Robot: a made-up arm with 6 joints.
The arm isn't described. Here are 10 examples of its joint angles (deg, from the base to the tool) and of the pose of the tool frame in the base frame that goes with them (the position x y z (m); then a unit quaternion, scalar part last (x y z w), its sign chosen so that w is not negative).
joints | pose
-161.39 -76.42 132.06 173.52 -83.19 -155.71 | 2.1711 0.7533 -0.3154 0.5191 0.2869 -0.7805 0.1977
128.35 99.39 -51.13 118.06 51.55 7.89 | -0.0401 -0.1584 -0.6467 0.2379 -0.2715 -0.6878 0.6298
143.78 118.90 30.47 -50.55 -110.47 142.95 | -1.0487 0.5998 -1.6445 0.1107 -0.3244 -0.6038 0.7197
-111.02 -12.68 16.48 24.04 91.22 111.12 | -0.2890 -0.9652 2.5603 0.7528 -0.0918 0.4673 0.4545
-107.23 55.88 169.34 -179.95 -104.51 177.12 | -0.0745 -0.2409 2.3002 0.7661 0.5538 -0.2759 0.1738
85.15 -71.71 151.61 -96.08 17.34 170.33 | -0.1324 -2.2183 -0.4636 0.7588 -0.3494 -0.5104 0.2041
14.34 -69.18 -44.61 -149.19 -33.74 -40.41 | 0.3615 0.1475 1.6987 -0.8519 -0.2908 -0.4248 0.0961
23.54 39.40 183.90 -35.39 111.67 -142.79 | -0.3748 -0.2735 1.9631 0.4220 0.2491 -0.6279 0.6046
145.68 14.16 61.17 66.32 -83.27 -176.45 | -1.0692 0.9366 2.7181 0.6988 0.6090 0.1618 0.3386
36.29 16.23 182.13 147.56 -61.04 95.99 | -0.8987 -0.7692 1.7088 -0.0348 0.5214 -0.5924 0.6131
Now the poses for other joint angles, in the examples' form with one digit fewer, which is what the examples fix.
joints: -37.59 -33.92 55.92 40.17 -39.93 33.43
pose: -0.524 0.305 3.057 -0.457 -0.151 -0.639 0.600
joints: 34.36 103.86 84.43 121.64 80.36 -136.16
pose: 2.171 1.675 -0.402 0.016 0.557 0.658 0.507
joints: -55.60 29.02 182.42 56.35 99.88 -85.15
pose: -0.287 0.691 1.927 -0.899 -0.277 0.332 0.060
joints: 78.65 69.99 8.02 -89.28 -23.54 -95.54
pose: 0.345 2.101 -0.627 0.547 0.646 -0.486 0.217
